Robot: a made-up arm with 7 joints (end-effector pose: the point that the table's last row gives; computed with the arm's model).
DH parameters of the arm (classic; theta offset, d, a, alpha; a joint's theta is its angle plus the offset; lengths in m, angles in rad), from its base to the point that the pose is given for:
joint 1: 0 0.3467 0 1.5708
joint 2: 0 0.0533 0 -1.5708
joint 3: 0 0.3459 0.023 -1.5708
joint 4: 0 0.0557 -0.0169 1.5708
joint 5: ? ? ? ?
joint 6: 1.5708 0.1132 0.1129 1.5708
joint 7: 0 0.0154 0 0
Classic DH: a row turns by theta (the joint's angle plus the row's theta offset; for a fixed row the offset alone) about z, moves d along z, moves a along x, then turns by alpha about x.
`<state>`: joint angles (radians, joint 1 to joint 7).
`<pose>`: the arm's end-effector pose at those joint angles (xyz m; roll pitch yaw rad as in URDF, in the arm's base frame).
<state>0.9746 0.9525 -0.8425 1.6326 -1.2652 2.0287 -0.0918</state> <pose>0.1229 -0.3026 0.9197 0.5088 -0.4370 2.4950</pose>
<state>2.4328 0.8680 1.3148 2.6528 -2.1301 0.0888 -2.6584</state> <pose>-0.2448 -0.2286 0.2971 -0.3111 -0.5092 0.3978</pose>
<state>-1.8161 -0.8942 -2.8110 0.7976 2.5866 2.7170 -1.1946</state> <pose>-0.3149 -0.1547 0.8566 -0.9574 0.1274 -0.3807</pose>
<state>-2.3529 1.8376 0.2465 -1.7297 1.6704 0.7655 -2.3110</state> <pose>0.0404 0.2846 -0.2057 -3.0346 -0.7151 -1.5802</pose>
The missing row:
joint 5: 0 0.4078 0 1.5708
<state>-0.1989 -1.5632 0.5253 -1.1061 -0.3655 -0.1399 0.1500</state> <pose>0.4730 -0.4350 0.7116 -2.5462 -0.6908 -1.0615</pose>
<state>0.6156 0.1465 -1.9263 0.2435 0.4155 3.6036 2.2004</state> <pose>-0.0346 -0.2544 0.9495 1.8267 -0.3673 -2.6299</pose>
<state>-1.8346 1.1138 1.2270 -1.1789 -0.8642 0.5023 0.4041</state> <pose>-0.3833 0.5793 0.3702 0.4220 0.4838 2.9142</pose>
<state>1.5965 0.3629 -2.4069 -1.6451 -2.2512 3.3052 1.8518</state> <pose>-0.0348 0.1818 0.6487 0.5643 0.4992 1.2144</pose>
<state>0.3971 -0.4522 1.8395 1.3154 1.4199 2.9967 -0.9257</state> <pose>-0.0484 0.2694 0.6890 -1.8469 -0.5096 -0.6587</pose>
